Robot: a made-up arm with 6 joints.
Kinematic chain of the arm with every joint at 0, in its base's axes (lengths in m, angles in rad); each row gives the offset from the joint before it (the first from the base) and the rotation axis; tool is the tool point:
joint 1: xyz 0 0 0.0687 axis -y
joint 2: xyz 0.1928 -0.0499 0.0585 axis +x
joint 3: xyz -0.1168 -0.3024 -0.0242 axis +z
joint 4: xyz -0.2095 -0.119 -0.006 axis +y
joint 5: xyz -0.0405 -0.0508 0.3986 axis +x
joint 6: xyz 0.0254 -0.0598 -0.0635 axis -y
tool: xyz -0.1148 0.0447 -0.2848
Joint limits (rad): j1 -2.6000..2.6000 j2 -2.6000..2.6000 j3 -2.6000..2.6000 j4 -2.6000..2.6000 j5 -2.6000..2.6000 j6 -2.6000..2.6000
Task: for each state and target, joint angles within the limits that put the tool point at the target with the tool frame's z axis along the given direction. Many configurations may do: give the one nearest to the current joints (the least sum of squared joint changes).
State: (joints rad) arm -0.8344 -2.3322 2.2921 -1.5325 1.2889 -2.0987
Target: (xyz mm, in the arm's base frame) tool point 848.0 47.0 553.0 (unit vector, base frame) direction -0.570 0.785 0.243
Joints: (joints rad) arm -0.2088 -2.0337 2.1527 -1.6596 1.5581 -2.4331
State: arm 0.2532 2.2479 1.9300 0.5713 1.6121 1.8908
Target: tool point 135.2 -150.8 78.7 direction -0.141 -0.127 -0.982
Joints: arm 0.1157 2.0122 1.9405 0.6137 1.6555 2.1316
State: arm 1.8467 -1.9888 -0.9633 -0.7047 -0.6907 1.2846
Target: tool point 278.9 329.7 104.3 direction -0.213 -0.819 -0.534
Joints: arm 2.1727 -2.6000 -1.4444 -0.5217 -0.4994 2.1433
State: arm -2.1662 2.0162 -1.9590 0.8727 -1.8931 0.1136
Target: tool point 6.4 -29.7 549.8 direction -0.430 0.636 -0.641
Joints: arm -2.1664 2.6000 -2.1580 1.3735 -1.6141 -0.3356
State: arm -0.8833 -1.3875 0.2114 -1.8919 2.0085 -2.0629
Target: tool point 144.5 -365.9 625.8 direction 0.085 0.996 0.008
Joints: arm -1.3478 -1.2172 -0.4561 -1.4171 2.3767 -1.9297
